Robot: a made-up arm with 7 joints.
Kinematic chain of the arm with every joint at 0, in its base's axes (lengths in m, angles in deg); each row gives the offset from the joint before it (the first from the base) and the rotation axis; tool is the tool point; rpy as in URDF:
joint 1: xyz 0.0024 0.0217 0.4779 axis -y
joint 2: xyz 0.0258 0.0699 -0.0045 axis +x
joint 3: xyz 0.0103 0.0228 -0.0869 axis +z
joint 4: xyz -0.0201 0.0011 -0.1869 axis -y
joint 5: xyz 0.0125 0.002 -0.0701 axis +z
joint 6: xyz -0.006 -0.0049 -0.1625 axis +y
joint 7: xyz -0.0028 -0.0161 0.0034 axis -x
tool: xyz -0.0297 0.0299 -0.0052 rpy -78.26 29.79 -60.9
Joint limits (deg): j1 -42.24..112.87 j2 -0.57..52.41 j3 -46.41..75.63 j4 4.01..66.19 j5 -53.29..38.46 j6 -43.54..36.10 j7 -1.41..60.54
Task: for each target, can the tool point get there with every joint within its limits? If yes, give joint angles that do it. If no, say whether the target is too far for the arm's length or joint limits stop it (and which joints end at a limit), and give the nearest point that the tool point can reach.
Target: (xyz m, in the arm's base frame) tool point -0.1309 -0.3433 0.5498
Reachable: no: joint limits stop it (at a limit: joint 1, joint 2, joint 3, joint 4, joint 5, joint 6, joint 7) | nearest point -0.1546 -0.0485 0.0971 | short by 0.541 m
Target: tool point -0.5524 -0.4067 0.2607
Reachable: no: too far | nearest point -0.2464 -0.0013 0.0629 | short by 0.545 m
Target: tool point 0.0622 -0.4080 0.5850
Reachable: no: joint limits stop it (at a limit: joint 1, joint 2, joint 3, joint 4, joint 5, joint 6, joint 7) | nearest point 0.2778 -0.0676 0.7980 | short by 0.456 m
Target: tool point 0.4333 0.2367 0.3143
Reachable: yes | joints 50.20 11.91 10.68 44.26 4.40 23.76 5.47
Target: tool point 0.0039 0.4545 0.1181
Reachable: yes | joints -24.49 39.56 14.50 38.76 -18.05 -25.54 4.89
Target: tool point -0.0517 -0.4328 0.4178
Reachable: no: joint limits stop it (at a limit: joint 1, joint 2, joint 3, joint 4, joint 5, joint 6, joint 7) | nearest point -0.1127 -0.0676 0.0716 | short by 0.507 m
